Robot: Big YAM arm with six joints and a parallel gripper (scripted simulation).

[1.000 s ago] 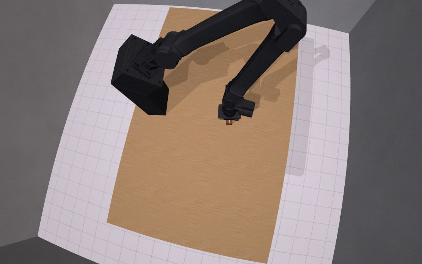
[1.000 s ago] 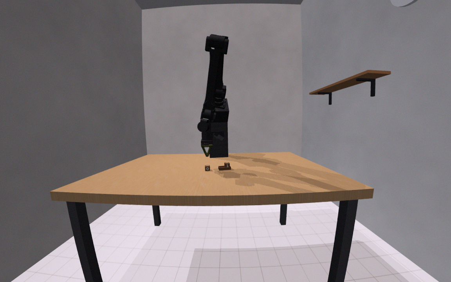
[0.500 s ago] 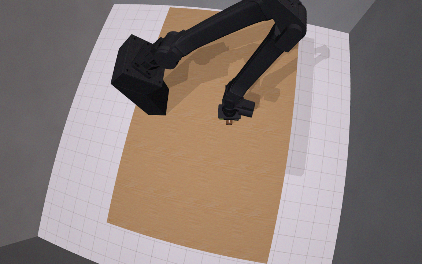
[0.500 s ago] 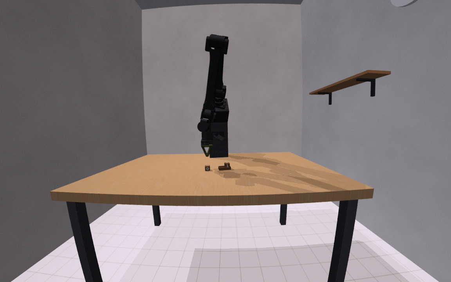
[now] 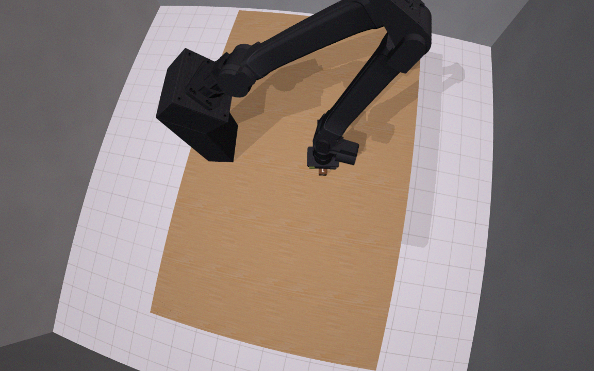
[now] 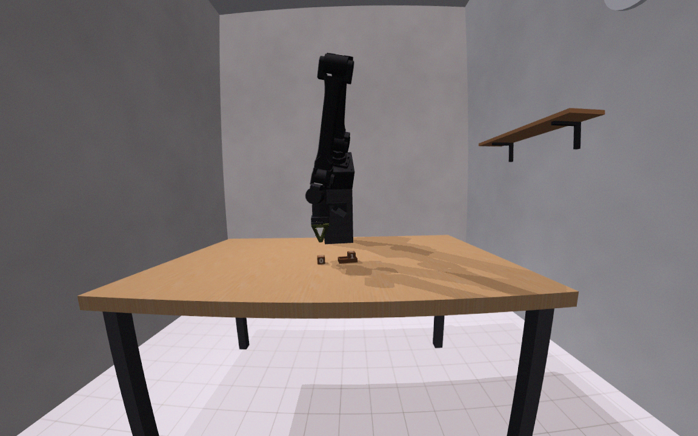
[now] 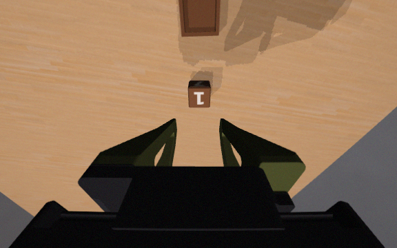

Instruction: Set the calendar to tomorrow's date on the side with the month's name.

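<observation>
The cube lies 80 mm below my hand. Also, from my hand: brown calendar tray (50 mm behind, 100 mm to the left, 90 mm below).
</observation>
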